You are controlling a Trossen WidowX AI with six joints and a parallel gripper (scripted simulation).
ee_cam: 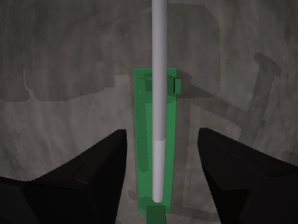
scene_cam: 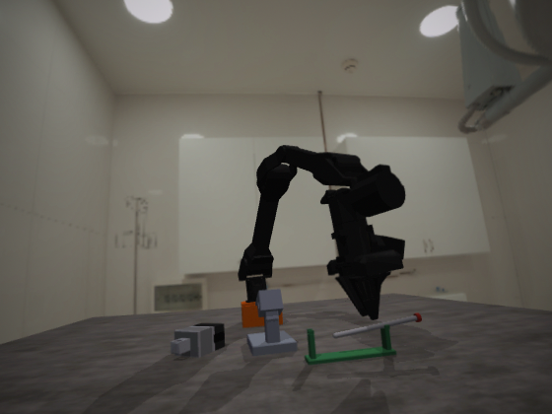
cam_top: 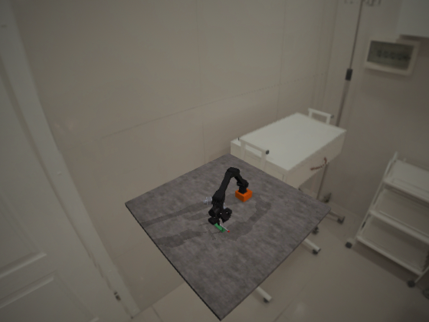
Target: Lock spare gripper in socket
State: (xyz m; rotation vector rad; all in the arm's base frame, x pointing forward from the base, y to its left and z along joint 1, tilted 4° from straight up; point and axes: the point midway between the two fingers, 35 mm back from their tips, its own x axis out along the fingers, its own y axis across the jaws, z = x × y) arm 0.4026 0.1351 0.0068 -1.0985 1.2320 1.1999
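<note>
The green rack is 40 mm to the right of my gripper tip and 30 mm below it. Round my gripper tip: spare gripper 290 mm to the right, 140 mm behind, 30 mm below; then grey mount 140 mm to the right, 120 mm behind, 10 mm below.
</note>
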